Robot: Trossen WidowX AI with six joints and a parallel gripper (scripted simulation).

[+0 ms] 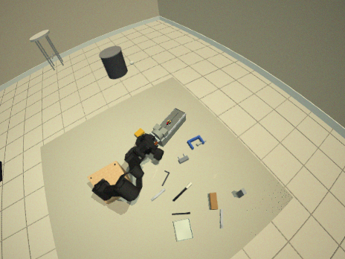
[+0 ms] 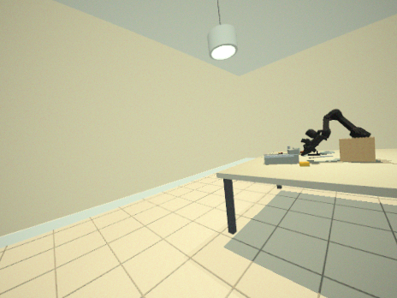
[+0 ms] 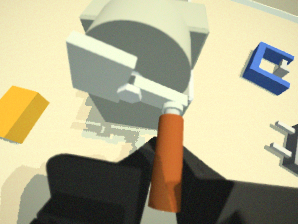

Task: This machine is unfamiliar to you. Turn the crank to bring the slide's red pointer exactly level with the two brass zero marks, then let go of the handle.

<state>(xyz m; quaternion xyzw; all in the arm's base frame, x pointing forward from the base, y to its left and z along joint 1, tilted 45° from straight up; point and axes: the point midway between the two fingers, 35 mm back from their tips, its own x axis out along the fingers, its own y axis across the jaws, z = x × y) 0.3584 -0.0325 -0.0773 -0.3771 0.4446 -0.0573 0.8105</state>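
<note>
The brown crank handle is 20 mm behind my gripper tip and 30 mm above it. The rest, counted from my gripper tip: red pointer: 140 mm ahead, 60 mm to the left, 30 mm above; grey clamp: 70 mm ahead, 150 mm to the right, 40 mm below; orange block: 30 mm behind, 180 mm to the left, 40 mm below.
</note>
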